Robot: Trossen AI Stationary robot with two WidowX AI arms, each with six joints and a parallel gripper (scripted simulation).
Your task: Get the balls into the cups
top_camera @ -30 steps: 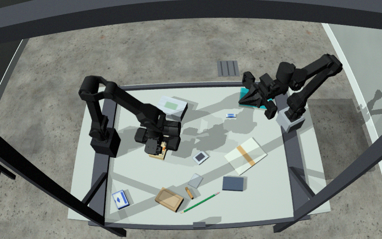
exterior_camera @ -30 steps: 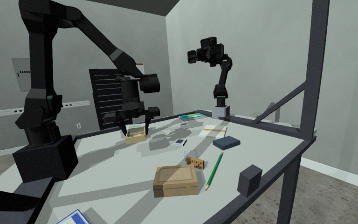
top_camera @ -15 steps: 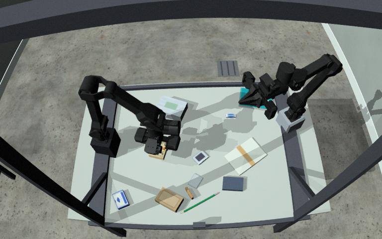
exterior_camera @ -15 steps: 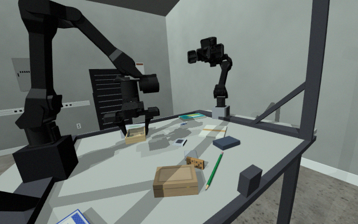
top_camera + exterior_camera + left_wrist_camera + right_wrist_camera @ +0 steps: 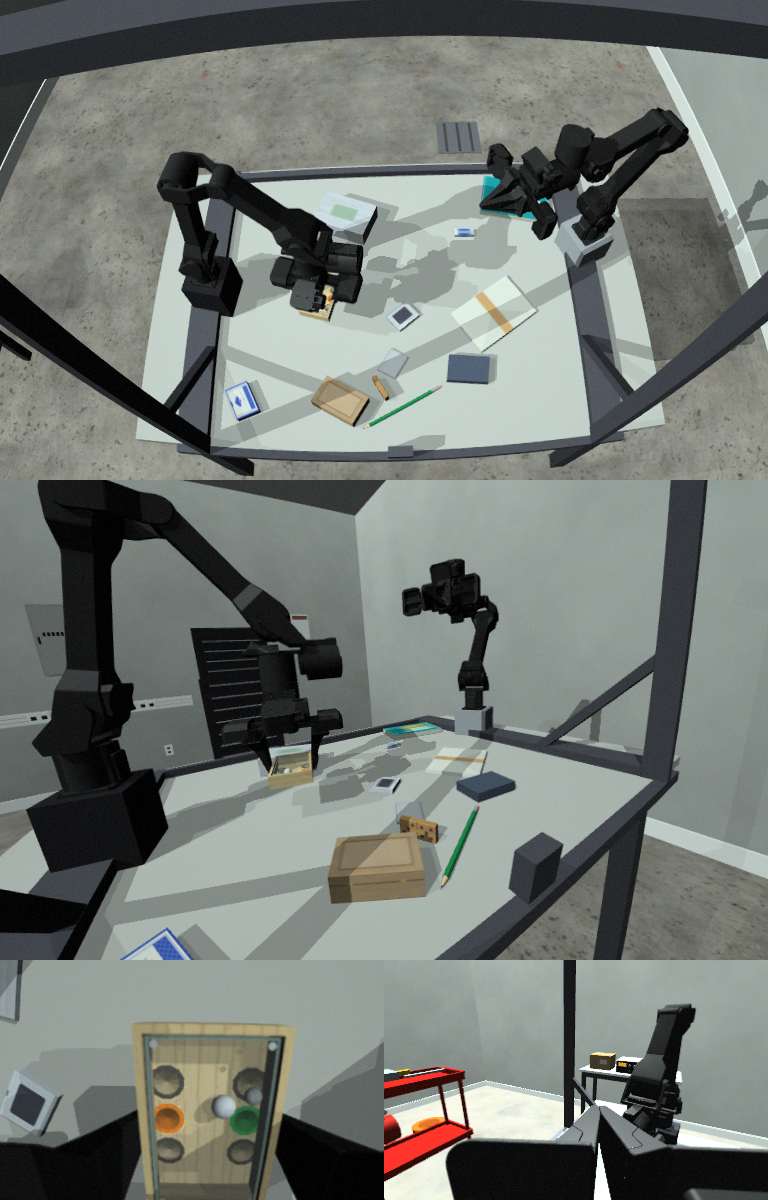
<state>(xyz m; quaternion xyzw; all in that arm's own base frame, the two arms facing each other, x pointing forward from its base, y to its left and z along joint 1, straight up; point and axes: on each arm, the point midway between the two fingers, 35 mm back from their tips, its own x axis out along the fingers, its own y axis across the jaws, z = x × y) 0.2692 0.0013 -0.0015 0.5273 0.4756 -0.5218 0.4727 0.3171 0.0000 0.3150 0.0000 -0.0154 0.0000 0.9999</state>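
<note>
Now: left hand 30 mm above the covered wooden puzzle. From my left hand the other things lie so: dark blue block: 300 mm to the right, 190 mm behind, 100 mm below; grey square tile: 170 mm to the right, 110 mm below, 40 mm behind; white box: 240 mm ahead, 90 mm below, 70 mm to the right.
</note>
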